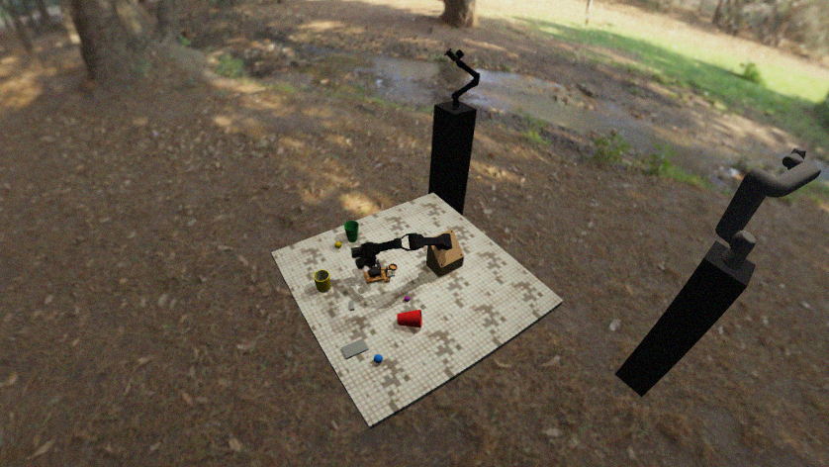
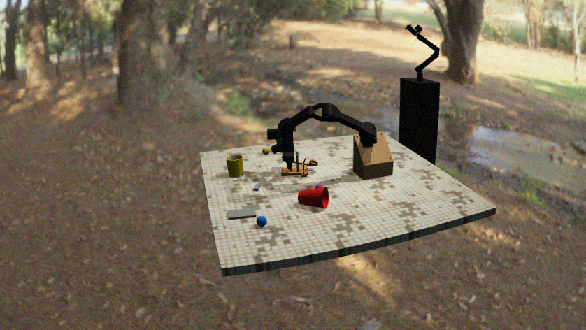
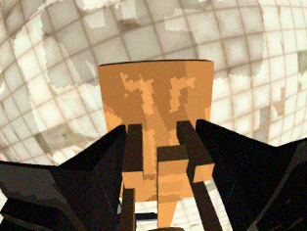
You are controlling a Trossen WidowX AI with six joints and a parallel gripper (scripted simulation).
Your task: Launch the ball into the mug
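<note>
My gripper tip is now 25 cm to the right of the purple ball, 7 cm past it and 2 cm above it. The rest, counted from my gripper tip: orange catapult 6 cm behind, 4 cm to the left, 2 cm above; small grey block 20 cm ahead, 11 cm to the left, 3 cm below; yellow mug 27 cm ahead, 10 cm to the right, 1 cm below.
</note>
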